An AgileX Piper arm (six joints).
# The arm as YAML. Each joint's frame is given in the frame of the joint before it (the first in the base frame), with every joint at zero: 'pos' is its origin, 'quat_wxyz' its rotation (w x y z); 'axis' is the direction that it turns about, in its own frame. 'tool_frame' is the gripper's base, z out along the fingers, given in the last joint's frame.
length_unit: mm
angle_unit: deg
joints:
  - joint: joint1
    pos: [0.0, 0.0, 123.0]
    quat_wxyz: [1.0, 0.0, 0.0, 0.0]
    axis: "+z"
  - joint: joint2
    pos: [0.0, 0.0, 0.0]
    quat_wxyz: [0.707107, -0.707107, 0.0, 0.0]
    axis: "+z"
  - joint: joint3
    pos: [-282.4, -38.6, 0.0]
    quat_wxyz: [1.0, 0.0, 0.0, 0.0]
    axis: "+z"
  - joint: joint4
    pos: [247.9, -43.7, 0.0]
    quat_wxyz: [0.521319, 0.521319, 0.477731, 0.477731]
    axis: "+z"
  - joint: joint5
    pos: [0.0, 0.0, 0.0]
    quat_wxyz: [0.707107, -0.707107, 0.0, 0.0]
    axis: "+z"
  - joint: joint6
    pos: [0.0, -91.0, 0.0]
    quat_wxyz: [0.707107, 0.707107, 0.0, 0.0]
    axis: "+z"
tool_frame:
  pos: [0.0, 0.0, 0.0]
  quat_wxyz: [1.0, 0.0, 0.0, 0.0]
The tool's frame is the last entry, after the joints.
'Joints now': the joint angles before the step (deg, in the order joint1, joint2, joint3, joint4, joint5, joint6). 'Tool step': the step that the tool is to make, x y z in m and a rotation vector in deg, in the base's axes. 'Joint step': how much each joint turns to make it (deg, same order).
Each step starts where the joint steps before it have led.
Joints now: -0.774, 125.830, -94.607, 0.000, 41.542, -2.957
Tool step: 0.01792, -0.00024, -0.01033, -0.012, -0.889, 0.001
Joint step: 0.000, 4.304, -5.390, 0.000, 0.197, -0.001
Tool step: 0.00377, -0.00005, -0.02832, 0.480, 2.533, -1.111
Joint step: 0.000, 3.849, -0.865, 0.000, -0.445, 1.197
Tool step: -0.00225, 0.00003, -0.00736, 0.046, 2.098, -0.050
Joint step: 0.000, 0.758, 0.053, 0.000, 1.287, 0.053
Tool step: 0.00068, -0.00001, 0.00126, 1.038, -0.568, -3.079
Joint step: 0.000, -0.123, 0.000, 0.000, -0.431, 3.252
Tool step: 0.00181, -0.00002, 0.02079, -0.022, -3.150, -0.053
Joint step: 0.000, -2.281, -0.228, 0.001, -0.641, 0.057
